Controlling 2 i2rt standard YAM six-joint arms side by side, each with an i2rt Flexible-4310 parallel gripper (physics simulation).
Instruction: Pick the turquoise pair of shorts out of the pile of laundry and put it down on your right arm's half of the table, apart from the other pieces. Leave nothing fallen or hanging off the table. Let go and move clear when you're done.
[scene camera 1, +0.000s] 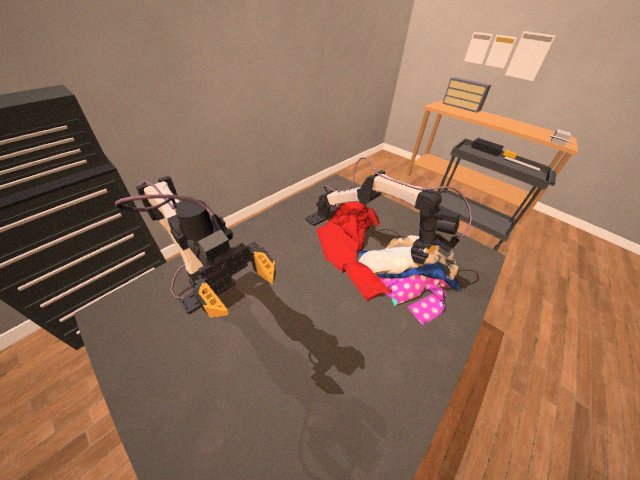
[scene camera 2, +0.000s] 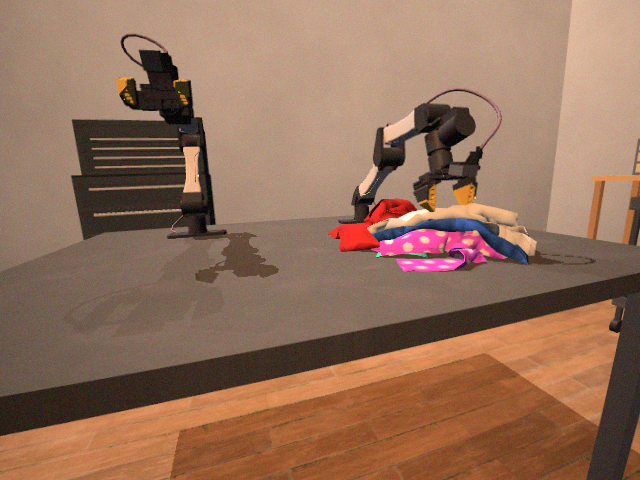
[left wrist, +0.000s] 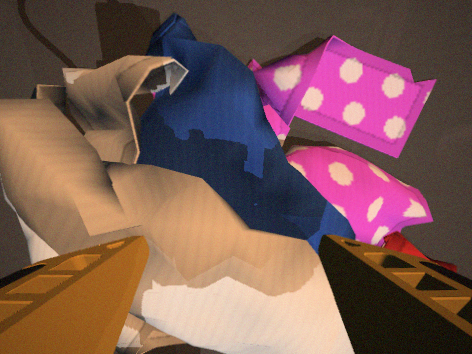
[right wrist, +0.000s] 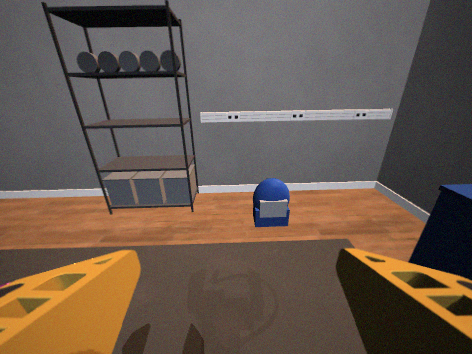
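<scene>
The turquoise shorts (scene camera 1: 394, 301) (scene camera 2: 419, 255) show as a small strip under the pink polka-dot piece (scene camera 1: 428, 308) (scene camera 2: 413, 242) (left wrist: 370, 135); the rest is hidden and they do not show in the left wrist view. A blue piece (scene camera 1: 423, 271) (scene camera 2: 454, 224) (left wrist: 220, 100) lies over the pink one, and a cream-tan piece (scene camera 1: 387, 259) (scene camera 2: 480, 212) (left wrist: 200, 220) lies on top. My left gripper (scene camera 1: 424, 254) (scene camera 2: 448, 204) (left wrist: 234, 243) is open, pointing down close over the cream-tan piece. My right gripper (scene camera 1: 245, 298) (scene camera 2: 154, 91) (right wrist: 237, 258) is open and empty, raised away from the pile.
A red piece (scene camera 1: 336, 242) (scene camera 2: 356, 237) (left wrist: 407, 248) lies beside the pile's left side in both scene views, near the left arm's base, with one end against the pink piece. The table (scene camera 1: 206, 392) (scene camera 2: 155, 330) has its front edge some way from the pile.
</scene>
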